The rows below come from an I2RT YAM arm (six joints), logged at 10 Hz.
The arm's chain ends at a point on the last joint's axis. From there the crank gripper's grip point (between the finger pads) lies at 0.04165 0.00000 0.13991 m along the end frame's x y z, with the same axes.
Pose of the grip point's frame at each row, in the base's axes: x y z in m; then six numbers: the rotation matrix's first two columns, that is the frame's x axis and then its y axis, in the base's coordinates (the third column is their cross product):
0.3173 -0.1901 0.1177 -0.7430 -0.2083 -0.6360 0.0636 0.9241 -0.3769
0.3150 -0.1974 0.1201 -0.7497 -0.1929 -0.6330 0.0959 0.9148 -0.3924
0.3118 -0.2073 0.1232 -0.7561 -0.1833 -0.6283 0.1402 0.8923 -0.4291
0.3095 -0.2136 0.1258 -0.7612 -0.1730 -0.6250 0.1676 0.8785 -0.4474
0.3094 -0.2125 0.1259 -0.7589 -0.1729 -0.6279 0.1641 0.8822 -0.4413
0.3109 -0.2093 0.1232 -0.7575 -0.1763 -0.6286 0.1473 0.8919 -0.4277
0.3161 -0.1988 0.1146 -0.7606 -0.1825 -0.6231 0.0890 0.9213 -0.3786
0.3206 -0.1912 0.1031 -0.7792 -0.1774 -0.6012 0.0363 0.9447 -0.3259
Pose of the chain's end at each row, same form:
0.2550 -0.1366 0.2384 -0.7430 -0.2083 -0.6360 0.0636 0.9241 -0.3769
0.2546 -0.1397 0.2398 -0.7497 -0.1929 -0.6330 0.0959 0.9148 -0.3924
0.2538 -0.1419 0.2402 -0.7561 -0.1833 -0.6283 0.1402 0.8923 -0.4291
0.2536 -0.1441 0.2413 -0.7612 -0.1730 -0.6250 0.1676 0.8785 -0.4474
0.2528 -0.1440 0.2418 -0.7589 -0.1729 -0.6279 0.1641 0.8822 -0.4413
0.2535 -0.1437 0.2403 -0.7575 -0.1763 -0.6286 0.1473 0.8919 -0.4277
0.2578 -0.1432 0.2363 -0.7606 -0.1825 -0.6231 0.0890 0.9213 -0.3786
0.2655 -0.1452 0.2302 -0.7792 -0.1774 -0.6012 0.0363 0.9447 -0.3259

